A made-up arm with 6 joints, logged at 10 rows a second.
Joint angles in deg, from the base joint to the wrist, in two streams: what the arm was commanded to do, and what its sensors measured. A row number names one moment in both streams.
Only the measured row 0 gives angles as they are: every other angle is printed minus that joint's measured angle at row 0.
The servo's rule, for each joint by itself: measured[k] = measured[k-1] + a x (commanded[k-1-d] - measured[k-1]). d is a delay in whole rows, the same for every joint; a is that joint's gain. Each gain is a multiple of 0.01, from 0.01 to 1. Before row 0 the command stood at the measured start. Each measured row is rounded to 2 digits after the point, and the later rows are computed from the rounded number. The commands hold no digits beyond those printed.
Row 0, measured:
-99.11 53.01 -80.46 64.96 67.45 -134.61
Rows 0 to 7, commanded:
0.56 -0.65 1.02 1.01 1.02 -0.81
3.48 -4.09 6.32 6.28 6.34 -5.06
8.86 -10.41 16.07 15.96 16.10 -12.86
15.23 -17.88 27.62 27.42 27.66 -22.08
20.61 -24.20 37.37 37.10 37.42 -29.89
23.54 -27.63 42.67 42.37 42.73 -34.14
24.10 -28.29 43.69 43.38 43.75 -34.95
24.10 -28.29 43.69 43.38 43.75 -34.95
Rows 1 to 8, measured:
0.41 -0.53 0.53 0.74 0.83 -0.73
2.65 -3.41 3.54 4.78 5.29 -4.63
7.18 -9.08 10.06 12.94 14.05 -12.04
13.06 -16.21 19.19 23.51 25.07 -21.08
18.57 -22.68 28.64 33.43 35.07 -29.01
22.20 -26.69 35.94 39.96 41.27 -33.63
23.59 -27.99 39.97 42.46 43.28 -34.82
23.96 -28.23 41.90 43.13 43.66 -34.94
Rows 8 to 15, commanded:
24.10 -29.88 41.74 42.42 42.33 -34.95
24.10 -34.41 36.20 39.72 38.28 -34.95
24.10 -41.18 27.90 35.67 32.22 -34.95
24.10 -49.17 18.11 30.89 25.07 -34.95
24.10 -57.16 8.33 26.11 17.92 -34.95
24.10 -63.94 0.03 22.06 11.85 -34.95
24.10 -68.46 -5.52 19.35 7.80 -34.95
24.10 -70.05 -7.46 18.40 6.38 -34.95
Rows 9 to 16, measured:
24.06 -29.57 41.82 42.61 42.58 -34.95
24.09 -33.49 38.90 40.50 39.10 -34.95
24.10 -39.72 33.18 36.97 33.53 -34.95
24.10 -47.37 25.34 32.53 26.68 -34.95
24.10 -55.30 16.49 27.84 19.58 -34.95
24.10 -62.30 7.93 23.62 13.32 -34.95
24.10 -67.29 0.94 20.50 8.85 -34.95
24.10 -69.53 -3.43 18.97 6.85 -34.95

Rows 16 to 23, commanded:
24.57 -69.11 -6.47 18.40 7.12 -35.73
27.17 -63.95 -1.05 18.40 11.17 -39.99
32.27 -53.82 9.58 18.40 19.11 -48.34
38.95 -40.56 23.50 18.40 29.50 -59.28
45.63 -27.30 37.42 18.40 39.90 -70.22
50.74 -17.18 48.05 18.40 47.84 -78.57
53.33 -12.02 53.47 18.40 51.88 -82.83
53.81 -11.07 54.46 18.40 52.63 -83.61
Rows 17 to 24, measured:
24.44 -69.19 -5.01 18.55 7.07 -35.65
26.43 -64.95 -2.95 18.44 10.39 -39.56
30.69 -55.93 3.57 18.41 17.45 -47.46
36.72 -43.48 13.93 18.40 27.21 -58.10
43.22 -30.37 26.14 18.40 37.49 -69.01
48.71 -19.69 37.53 18.40 45.87 -77.61
52.08 -13.48 45.82 18.40 50.74 -82.31
53.34 -11.53 50.31 18.40 52.27 -83.48

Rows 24 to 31, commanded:
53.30 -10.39 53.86 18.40 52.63 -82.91
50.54 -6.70 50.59 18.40 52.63 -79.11
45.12 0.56 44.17 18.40 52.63 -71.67
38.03 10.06 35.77 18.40 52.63 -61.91
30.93 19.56 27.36 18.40 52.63 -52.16
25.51 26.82 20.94 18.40 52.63 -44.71
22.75 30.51 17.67 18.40 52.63 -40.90
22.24 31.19 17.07 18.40 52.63 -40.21
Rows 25 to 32, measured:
53.31 -10.61 52.16 18.40 52.56 -82.97
51.29 -7.44 51.34 18.40 52.62 -79.50
46.79 -0.96 47.61 18.40 52.63 -72.45
40.40 7.97 41.45 18.40 52.63 -62.96
33.49 17.36 34.12 18.40 52.63 -53.24
27.66 25.02 27.27 18.40 52.63 -45.56
24.08 29.47 22.28 18.40 52.63 -41.37
22.74 30.86 19.57 18.40 52.63 -40.33

